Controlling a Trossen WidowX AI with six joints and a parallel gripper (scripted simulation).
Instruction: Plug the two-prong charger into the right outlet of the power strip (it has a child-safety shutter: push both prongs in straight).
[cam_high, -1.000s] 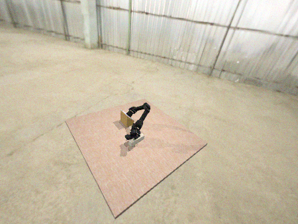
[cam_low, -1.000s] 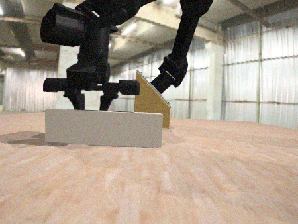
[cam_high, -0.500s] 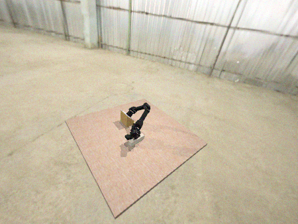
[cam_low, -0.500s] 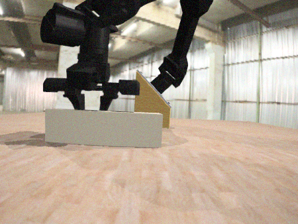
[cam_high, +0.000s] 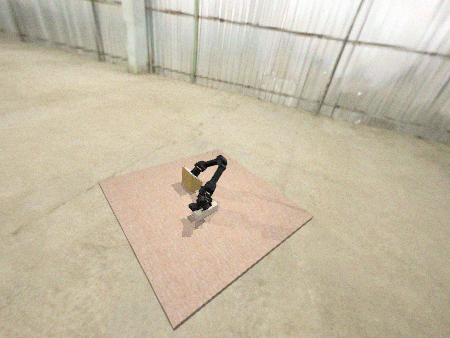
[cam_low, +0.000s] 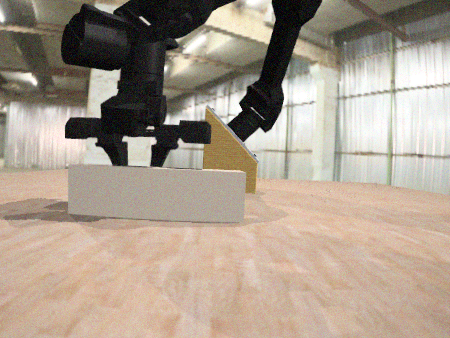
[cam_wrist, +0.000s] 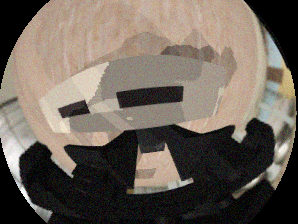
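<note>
Right now my gripper tip is 2 cm short of the charger and 1 cm below it.
</note>
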